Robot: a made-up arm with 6 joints.
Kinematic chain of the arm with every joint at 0, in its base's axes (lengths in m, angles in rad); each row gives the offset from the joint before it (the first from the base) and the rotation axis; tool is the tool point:
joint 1: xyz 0 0 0.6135 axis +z
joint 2: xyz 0.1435 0 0 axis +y
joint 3: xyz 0 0 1.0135 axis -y
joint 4: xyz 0 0 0.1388 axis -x
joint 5: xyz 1.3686 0 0 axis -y
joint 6: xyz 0.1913 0 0 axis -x
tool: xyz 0 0 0
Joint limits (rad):
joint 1: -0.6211..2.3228
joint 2: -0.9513..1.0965
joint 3: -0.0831..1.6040
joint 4: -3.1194..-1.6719
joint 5: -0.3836..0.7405
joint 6: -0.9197..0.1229
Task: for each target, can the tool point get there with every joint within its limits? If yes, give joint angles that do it. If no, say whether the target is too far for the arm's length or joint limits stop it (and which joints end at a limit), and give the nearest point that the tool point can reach.
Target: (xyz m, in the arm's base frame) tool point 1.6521 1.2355 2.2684
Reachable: yes | joints 0.6396 0.6243 1.0905 -2.5885 -0.0516 -0.3954
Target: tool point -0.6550 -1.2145 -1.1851
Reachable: no: joint limits stop it (at a limit: joint 1, joint 2, joint 3, joint 5) | nearest point 1.2998 -1.0259 -0.3057 | short by 2.152 m
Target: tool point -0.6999 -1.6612 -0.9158
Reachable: no: joint limits stop it (at a limit: joint 1, joint 2, joint 3, joint 5) | nearest point 1.3024 -1.0528 -0.2983 | short by 2.182 m
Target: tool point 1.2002 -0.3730 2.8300
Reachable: yes | joints -0.2871 0.1223 0.9280 -2.2387 0.1196 -0.3752
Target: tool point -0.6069 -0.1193 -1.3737
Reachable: no: joint limits stop it (at a limit: joint 1, joint 2, joint 3, joint 4, joint 5) | nearest point -1.1113 1.1923 -0.3156 | short by 1.759 m
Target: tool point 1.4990 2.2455 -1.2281
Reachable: no: too far | nearest point 1.0877 1.6294 -0.1964 | short by 1.270 m
